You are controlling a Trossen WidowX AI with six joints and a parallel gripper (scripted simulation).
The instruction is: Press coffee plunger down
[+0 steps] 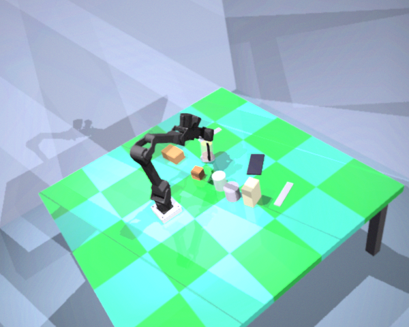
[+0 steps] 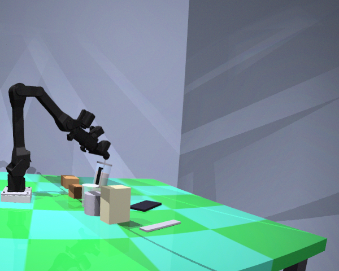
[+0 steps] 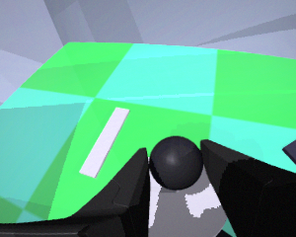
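Now: the coffee press 30 mm behind my gripper tip, 20 mm to the right of it and 80 mm below it. From my gripper tip the other things lie so: small brown cube 160 mm behind, 70 mm to the right, 150 mm below; then tan block 140 mm behind, 160 mm to the left, 150 mm below; then grey cylinder 140 mm behind, 310 mm to the right, 140 mm below.
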